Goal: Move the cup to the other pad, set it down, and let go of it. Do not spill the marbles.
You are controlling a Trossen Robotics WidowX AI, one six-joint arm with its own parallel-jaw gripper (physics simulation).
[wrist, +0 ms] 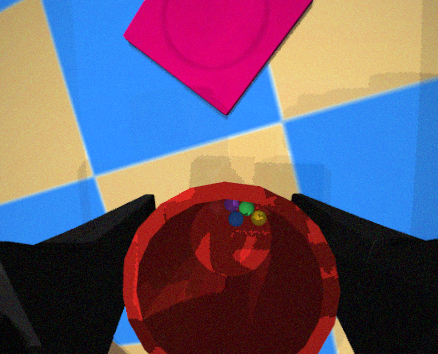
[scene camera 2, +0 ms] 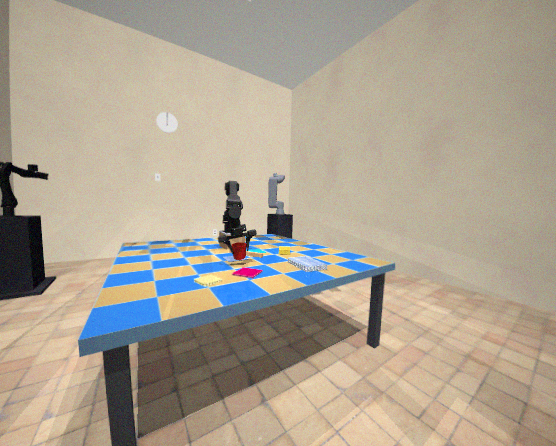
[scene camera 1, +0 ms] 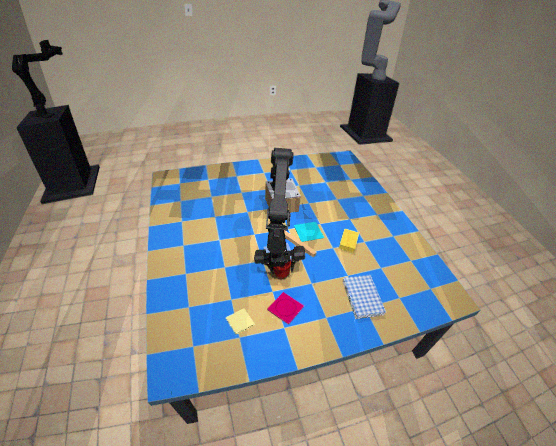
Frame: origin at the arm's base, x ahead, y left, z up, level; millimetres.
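Seen in the pictures: gripper, fingertip midpoint: (wrist: pixel 223 202) (scene camera 2: pixel 240 253) (scene camera 1: pixel 282 272); arm's base at its link origin: (scene camera 2: pixel 228 231).
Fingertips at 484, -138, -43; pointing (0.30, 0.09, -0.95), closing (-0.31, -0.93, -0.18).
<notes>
Pixels of each thing's top centre, then the offset from my fingertips to it, as dx, dy, dz. "spot": a spot on its surface instead.
- red cup at its top centre: (wrist: pixel 217 309) (scene camera 1: pixel 282 260) (scene camera 2: pixel 239 243) -24, +4, +44
- magenta pad at its top centre: (wrist: pixel 213 14) (scene camera 1: pixel 285 307) (scene camera 2: pixel 247 271) +119, -24, -55
- cyan pad at its top centre: (scene camera 1: pixel 308 231) -242, +217, -60
- pale yellow square at a spot on its surface: (scene camera 1: pixel 240 321) (scene camera 2: pixel 208 279) spot: +132, -201, -53
- checkered cloth at its top centre: (scene camera 1: pixel 364 294) (scene camera 2: pixel 306 260) +166, +284, -38
- yellow block at its top centre: (scene camera 1: pixel 349 238) (scene camera 2: pixel 284 248) -124, +369, -33
- wooden stick at its top centre: (scene camera 1: pixel 294 239) (scene camera 2: pixel 245 251) -194, +127, -41
The red cup (scene camera 1: pixel 283 271) (scene camera 2: pixel 240 251) (wrist: pixel 231 250) is held above the checkered table, roughly upright. Several marbles (wrist: pixel 246 208) lie inside at its bottom, near the side toward the magenta pad; purple, green, blue and yellow ones show. My gripper (scene camera 1: pixel 280 266) (scene camera 2: pixel 239 245) (wrist: pixel 223 202) is shut on the cup, one finger on each side. The magenta pad (scene camera 1: pixel 285 308) (scene camera 2: pixel 247 272) (wrist: pixel 215 30) lies flat beyond the cup, toward the front table edge, with a faint circle on it. The cyan pad (scene camera 1: pixel 308 232) lies behind the cup, to the right in scene camera 1.
A pale yellow square (scene camera 1: pixel 240 321) (scene camera 2: pixel 208 280) lies left of the magenta pad. A checkered cloth (scene camera 1: pixel 364 296) (scene camera 2: pixel 307 263) lies to its right. A yellow block (scene camera 1: pixel 349 240) (scene camera 2: pixel 284 250) and a wooden stick (scene camera 1: pixel 303 244) are farther back. A box (scene camera 1: pixel 292 202) stands beside the arm.
</notes>
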